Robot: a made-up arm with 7 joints.
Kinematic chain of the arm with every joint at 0, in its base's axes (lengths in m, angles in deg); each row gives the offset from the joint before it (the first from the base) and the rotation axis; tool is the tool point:
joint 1: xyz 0 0 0.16 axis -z
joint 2: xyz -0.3 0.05 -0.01 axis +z
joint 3: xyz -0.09 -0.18 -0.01 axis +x
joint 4: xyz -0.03 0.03 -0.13 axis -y
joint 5: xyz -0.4 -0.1 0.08 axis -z
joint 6: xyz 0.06 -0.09 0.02 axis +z
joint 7: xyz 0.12 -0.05 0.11 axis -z
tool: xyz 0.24 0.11 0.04
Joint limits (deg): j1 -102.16..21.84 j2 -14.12..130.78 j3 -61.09..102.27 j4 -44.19..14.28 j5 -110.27..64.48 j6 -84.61..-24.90 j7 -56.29..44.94
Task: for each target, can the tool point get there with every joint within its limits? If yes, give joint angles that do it. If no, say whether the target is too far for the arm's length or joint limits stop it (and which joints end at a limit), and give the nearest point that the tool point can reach.
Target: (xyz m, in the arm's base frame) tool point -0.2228 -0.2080 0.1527
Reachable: yes | joints -48.49 62.28 -35.24 -38.69 -50.21 -41.40 -35.73
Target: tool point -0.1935 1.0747 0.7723
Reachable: no: joint limits stop it (at a limit: joint 2, joint 4, joint 5, joint 7) | nearest point -0.1143 0.6346 0.5171 | short by 0.515 m
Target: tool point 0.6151 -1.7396 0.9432
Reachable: no: too far | nearest point 0.4293 -1.2142 0.4936 | short by 0.716 m
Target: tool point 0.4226 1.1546 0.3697
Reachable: no: joint limits stop it (at a limit: joint 1, joint 4, joint 5, joint 7) | nearest point 0.3072 0.7424 0.2833 | short by 0.437 m
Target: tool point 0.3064 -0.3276 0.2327
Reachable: yes | joints -74.08 12.91 2.48 -25.25 -11.04 -59.50 -27.13
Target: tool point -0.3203 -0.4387 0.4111
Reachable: yes | joints -36.72 40.14 30.31 -9.23 -78.91 -36.36 -33.30
